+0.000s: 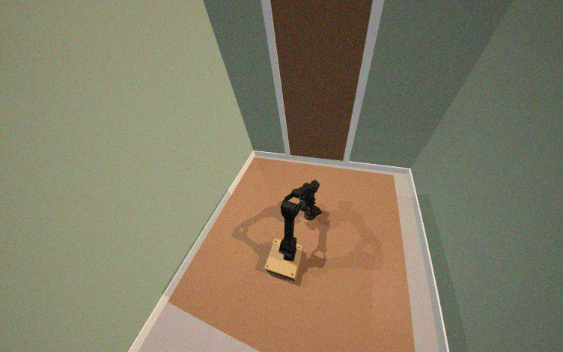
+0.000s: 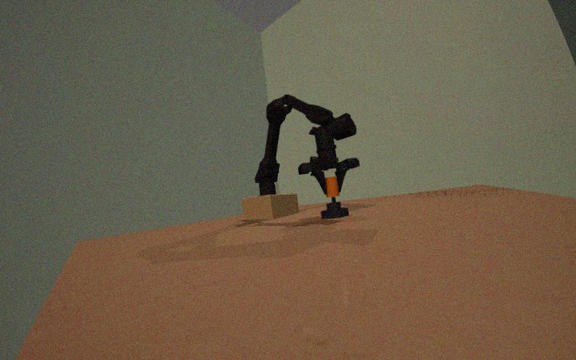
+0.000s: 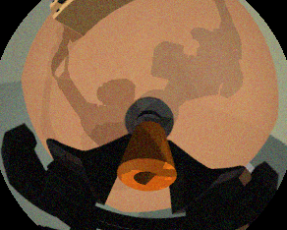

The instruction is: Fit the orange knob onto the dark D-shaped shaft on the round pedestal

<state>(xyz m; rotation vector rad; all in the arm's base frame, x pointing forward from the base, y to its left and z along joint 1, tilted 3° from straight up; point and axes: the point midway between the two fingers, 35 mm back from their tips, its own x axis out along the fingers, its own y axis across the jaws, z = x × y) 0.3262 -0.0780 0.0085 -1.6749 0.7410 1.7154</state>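
The orange knob lies 2 cm above my gripper tip. Also, from my gripper tip: round pedestal (4 cm below).
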